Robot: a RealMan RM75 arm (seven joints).
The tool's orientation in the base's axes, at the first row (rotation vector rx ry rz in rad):
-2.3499 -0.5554 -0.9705
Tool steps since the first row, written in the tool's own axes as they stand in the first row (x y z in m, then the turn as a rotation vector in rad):
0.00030 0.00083 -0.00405 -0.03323 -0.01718 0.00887
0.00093 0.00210 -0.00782 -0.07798 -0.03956 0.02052
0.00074 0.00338 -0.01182 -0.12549 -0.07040 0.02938
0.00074 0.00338 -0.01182 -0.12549 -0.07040 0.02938
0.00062 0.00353 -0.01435 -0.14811 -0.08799 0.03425
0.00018 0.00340 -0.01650 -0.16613 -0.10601 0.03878
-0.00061 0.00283 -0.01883 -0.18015 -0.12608 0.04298
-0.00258 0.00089 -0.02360 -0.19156 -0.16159 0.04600
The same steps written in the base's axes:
-0.00144 -0.00307 0.00239 -0.02669 0.01318 -0.02433
-0.00227 -0.00625 0.00471 -0.06238 0.03016 -0.05715
-0.00376 -0.00972 0.00657 -0.10597 0.05151 -0.08766
-0.00376 -0.00972 0.00657 -0.10597 0.05151 -0.08766
-0.00506 -0.01140 0.00795 -0.12798 0.06433 -0.10166
-0.00653 -0.01269 0.00895 -0.14738 0.07803 -0.11194
-0.00856 -0.01381 0.00995 -0.16546 0.09379 -0.11843
-0.01339 -0.01555 0.01197 -0.19091 0.12120 -0.11742

